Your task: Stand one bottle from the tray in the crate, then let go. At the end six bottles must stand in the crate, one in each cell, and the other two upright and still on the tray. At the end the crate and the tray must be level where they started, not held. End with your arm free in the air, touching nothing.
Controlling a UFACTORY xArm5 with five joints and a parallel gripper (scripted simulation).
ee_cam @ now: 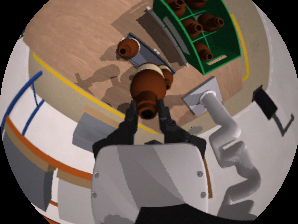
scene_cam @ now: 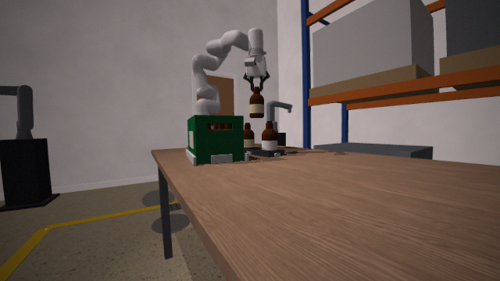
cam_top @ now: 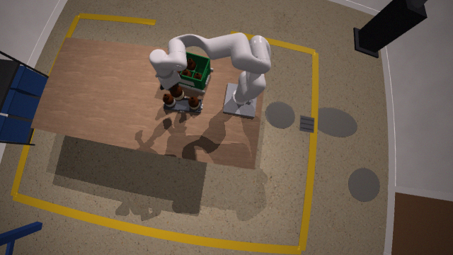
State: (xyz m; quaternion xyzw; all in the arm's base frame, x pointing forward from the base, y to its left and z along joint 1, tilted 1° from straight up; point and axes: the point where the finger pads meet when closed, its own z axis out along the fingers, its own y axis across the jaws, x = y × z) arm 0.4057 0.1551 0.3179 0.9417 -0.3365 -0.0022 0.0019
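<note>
The bottle is 80 mm below my hand. From my hand the other things lie so: tray: 320 mm below; green crate: 10 mm ahead, 240 mm to the right, 250 mm below.
</note>
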